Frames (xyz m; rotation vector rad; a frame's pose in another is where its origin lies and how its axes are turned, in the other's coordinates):
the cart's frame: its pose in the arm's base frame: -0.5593 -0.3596 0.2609 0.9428 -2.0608 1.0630
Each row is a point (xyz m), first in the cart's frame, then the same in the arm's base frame.
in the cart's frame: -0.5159 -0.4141 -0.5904
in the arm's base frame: 0.1787 0.1294 0.3092
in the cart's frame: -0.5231 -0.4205 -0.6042
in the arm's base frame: 0.1907 0.1408 0.3128
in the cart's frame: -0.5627 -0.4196 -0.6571
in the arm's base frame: 0.2223 0.1985 0.3069
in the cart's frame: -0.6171 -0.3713 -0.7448
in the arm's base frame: 0.2306 0.3103 0.2868
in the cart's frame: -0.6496 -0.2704 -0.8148
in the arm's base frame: 0.1806 0.4224 0.2540
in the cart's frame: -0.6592 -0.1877 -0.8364
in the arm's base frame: 0.1230 0.4785 0.2232
